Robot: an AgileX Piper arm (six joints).
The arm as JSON. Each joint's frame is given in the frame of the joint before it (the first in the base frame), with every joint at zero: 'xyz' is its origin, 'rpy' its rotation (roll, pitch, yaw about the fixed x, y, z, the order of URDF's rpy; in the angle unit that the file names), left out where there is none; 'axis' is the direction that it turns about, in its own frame. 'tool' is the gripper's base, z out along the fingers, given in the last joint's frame.
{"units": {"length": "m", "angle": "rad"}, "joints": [
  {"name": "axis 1", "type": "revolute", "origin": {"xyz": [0.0, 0.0, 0.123]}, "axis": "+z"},
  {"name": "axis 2", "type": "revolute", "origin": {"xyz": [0.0, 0.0, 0.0], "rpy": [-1.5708, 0.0, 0.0]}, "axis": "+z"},
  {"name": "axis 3", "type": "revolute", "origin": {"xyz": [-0.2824, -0.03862, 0.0]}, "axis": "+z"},
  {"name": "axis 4", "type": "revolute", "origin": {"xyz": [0.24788, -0.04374, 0.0], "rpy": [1.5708, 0.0, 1.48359]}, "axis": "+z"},
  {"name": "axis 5", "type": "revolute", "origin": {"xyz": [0.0, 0.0, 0.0], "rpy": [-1.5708, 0.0, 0.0]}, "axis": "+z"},
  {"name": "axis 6", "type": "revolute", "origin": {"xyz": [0.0, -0.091, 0.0], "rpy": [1.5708, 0.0, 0.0]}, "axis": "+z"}
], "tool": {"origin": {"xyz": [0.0, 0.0, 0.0]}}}
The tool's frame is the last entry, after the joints.
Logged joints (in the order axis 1, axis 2, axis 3, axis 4, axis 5, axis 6), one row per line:
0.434, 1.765, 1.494, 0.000, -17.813, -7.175
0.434, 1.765, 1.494, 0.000, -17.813, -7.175
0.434, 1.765, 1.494, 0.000, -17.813, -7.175
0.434, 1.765, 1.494, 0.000, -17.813, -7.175
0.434, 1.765, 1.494, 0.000, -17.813, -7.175
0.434, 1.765, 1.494, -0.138, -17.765, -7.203
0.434, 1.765, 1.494, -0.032, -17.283, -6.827
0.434, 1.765, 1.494, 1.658, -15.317, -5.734
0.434, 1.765, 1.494, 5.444, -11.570, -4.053
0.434, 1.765, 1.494, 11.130, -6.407, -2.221
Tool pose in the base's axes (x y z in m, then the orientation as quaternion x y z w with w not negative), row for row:
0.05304, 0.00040, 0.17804, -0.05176, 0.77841, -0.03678, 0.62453
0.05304, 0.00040, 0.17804, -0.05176, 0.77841, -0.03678, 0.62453
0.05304, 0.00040, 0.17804, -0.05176, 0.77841, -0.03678, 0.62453
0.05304, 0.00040, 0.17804, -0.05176, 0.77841, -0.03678, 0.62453
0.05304, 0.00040, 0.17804, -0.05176, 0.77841, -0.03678, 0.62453
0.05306, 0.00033, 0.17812, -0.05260, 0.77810, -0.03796, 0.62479
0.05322, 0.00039, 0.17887, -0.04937, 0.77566, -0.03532, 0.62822
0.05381, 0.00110, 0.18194, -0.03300, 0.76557, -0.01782, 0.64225
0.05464, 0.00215, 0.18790, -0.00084, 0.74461, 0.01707, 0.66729
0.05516, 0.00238, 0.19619, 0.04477, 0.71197, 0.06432, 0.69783
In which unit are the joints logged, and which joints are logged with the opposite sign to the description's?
The joints are logged in degrees. Opposite sign: axis 2, axis 5.
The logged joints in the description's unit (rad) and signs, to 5 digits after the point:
0.00757, -0.03081, 0.02608, 0.00000, 0.31090, -0.12523
0.00757, -0.03081, 0.02608, 0.00000, 0.31090, -0.12523
0.00757, -0.03081, 0.02608, 0.00000, 0.31090, -0.12523
0.00757, -0.03081, 0.02608, 0.00000, 0.31090, -0.12523
0.00757, -0.03081, 0.02608, 0.00000, 0.31090, -0.12523
0.00757, -0.03081, 0.02608, -0.00241, 0.31006, -0.12572
0.00757, -0.03081, 0.02608, -0.00056, 0.30165, -0.11915
0.00757, -0.03081, 0.02608, 0.02894, 0.26733, -0.10008
0.00757, -0.03081, 0.02608, 0.09502, 0.20193, -0.07074
0.00757, -0.03081, 0.02608, 0.19426, 0.11182, -0.03876

